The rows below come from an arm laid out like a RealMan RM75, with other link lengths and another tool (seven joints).
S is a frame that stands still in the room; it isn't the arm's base.
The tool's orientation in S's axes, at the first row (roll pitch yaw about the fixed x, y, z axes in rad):
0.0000, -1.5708, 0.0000
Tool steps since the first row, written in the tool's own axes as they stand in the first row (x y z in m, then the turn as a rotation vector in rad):
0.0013, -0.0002, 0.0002, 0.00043, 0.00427, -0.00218
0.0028, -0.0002, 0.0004, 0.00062, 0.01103, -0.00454
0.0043, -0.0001, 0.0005, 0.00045, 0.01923, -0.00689
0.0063, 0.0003, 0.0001, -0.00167, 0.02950, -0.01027
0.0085, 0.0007, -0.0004, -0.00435, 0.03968, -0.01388
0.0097, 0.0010, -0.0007, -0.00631, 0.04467, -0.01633
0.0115, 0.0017, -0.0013, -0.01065, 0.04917, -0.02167
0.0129, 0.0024, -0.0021, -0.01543, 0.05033, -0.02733
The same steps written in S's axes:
-0.0002, -0.0002, 0.0013, 0.00218, 0.00427, 0.00043
-0.0004, -0.0002, 0.0028, 0.00454, 0.01103, 0.00062
-0.0005, -0.0001, 0.0043, 0.00689, 0.01923, 0.00045
-0.0001, 0.0003, 0.0063, 0.01027, 0.02950, -0.00167
0.0004, 0.0007, 0.0085, 0.01388, 0.03968, -0.00435
0.0007, 0.0010, 0.0097, 0.01633, 0.04467, -0.00631
0.0013, 0.0017, 0.0115, 0.02167, 0.04917, -0.01065
0.0021, 0.0024, 0.0129, 0.02733, 0.05033, -0.01543

